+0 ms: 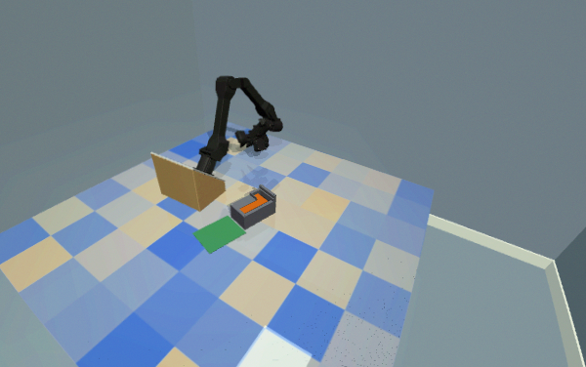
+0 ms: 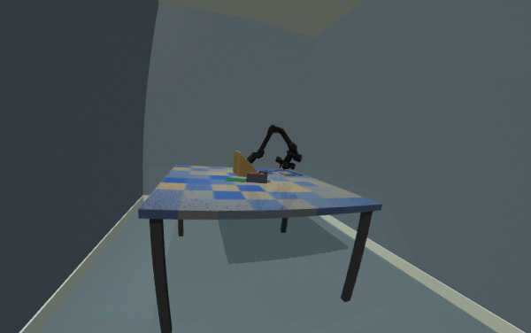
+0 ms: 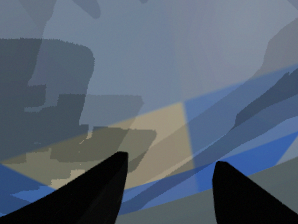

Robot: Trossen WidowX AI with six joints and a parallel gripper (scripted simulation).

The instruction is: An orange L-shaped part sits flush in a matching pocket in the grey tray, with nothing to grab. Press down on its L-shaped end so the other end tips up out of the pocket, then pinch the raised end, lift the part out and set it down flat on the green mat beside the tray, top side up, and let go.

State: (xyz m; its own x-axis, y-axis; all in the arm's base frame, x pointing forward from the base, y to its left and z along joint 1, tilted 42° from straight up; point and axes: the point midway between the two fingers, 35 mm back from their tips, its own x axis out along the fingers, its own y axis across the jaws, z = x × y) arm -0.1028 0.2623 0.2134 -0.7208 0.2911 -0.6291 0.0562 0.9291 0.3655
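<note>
My gripper tip is now 35 cm short of the orange L-shaped part, 28 cm to the left of it and 1 cm above it. The rest, counted from my gripper tip: green mat 33 cm ahead, 44 cm to the right, 8 cm below.
</note>
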